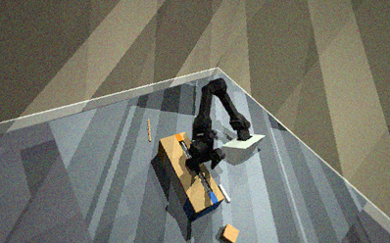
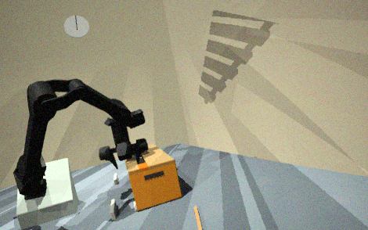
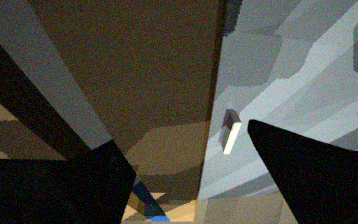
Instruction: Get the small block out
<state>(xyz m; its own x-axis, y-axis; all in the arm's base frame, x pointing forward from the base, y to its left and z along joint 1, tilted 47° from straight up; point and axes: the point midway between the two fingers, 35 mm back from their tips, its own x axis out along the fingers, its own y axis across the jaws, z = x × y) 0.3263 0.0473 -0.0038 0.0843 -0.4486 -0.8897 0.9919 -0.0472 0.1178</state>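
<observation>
Now: the tan box 40 mm to the right of my gripper tip, 30 mm ahead of it and 20 mm below it. From my gripper tip the other things lie so: thin orange stick: 410 mm to the right, 80 mm below, 80 mm ahead.
</observation>
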